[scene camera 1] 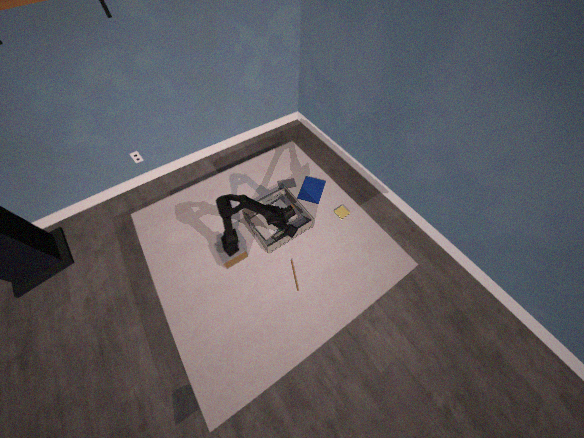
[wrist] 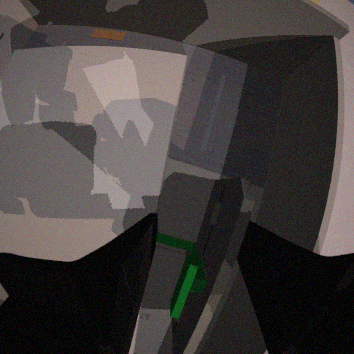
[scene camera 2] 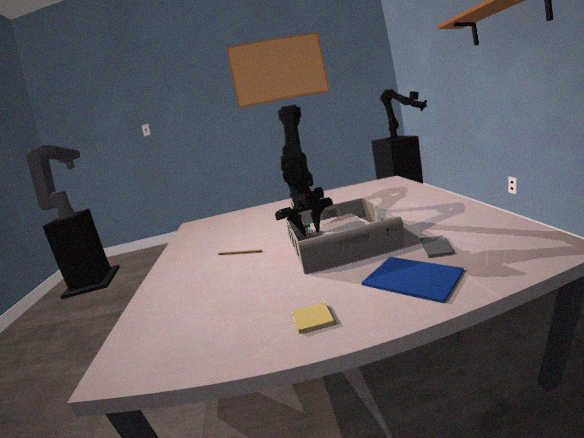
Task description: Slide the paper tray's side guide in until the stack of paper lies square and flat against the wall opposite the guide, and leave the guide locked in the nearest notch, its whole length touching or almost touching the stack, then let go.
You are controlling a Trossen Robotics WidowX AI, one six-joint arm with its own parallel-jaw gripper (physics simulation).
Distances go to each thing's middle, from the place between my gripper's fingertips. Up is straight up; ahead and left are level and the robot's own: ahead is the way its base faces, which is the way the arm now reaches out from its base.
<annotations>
Now: hand 3 cm past the side guide (wrist: pixel 209 260) and 1 cm above it. Round my hand: blue book (scene camera 2: pixel 434 282): 36 cm ahead, 13 cm to the left, 4 cm below; then white paper stack (scene camera 2: pixel 346 221): 11 cm to the left, 2 cm below.
</annotations>
